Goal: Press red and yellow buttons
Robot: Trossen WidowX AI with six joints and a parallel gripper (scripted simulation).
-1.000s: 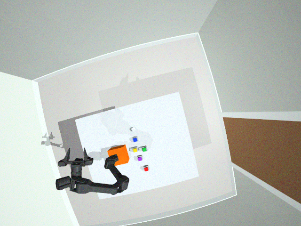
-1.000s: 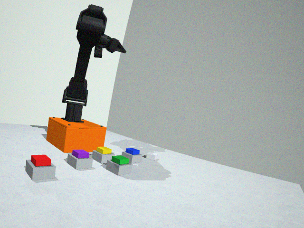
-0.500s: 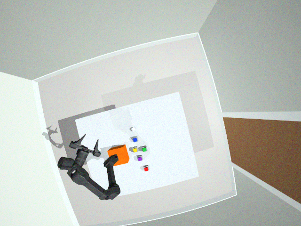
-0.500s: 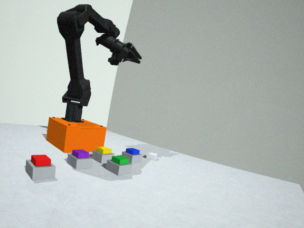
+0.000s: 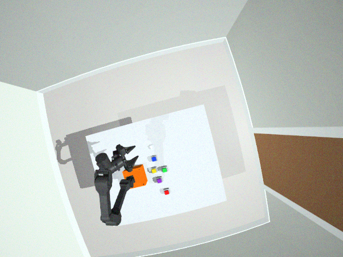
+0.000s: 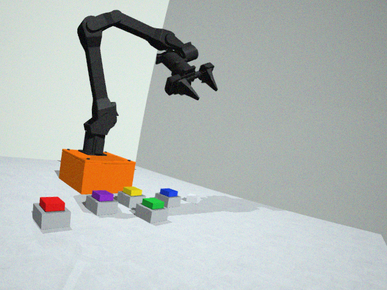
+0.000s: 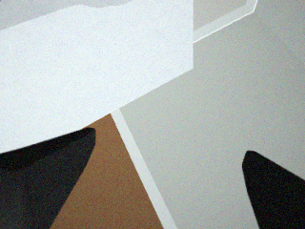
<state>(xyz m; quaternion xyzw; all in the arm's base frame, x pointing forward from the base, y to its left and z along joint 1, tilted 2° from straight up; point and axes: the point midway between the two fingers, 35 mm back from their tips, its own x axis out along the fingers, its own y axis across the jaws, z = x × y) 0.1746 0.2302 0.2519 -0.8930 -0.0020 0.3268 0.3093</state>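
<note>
My gripper tip is 30 mm short of the red button, 450 mm to the left of it and 290 mm above it. The rest, counted from my gripper tip: blue button 20 mm ahead, 130 mm to the right, 290 mm below; yellow button 10 mm behind, 230 mm to the right, 290 mm below; small white block 30 mm ahead, 30 mm to the right, 310 mm below.
</note>
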